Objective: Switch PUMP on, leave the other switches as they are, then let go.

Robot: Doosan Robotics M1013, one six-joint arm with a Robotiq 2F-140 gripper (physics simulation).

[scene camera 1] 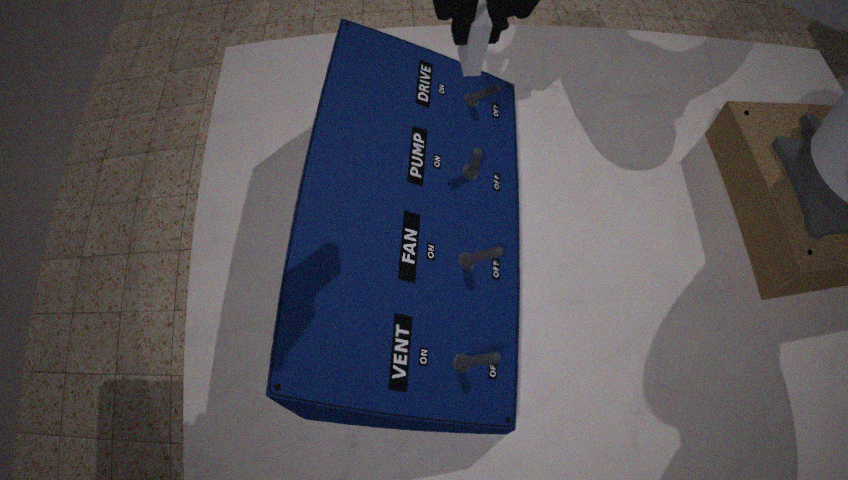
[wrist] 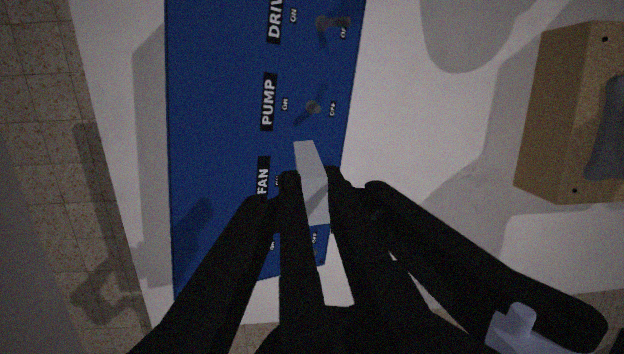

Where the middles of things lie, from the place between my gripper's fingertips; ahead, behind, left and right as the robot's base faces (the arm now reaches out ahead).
Now: hand 240 mm above the blue switch panel (scene camera 1: 378,305), 50 mm short of it and 30 mm to the right of it.
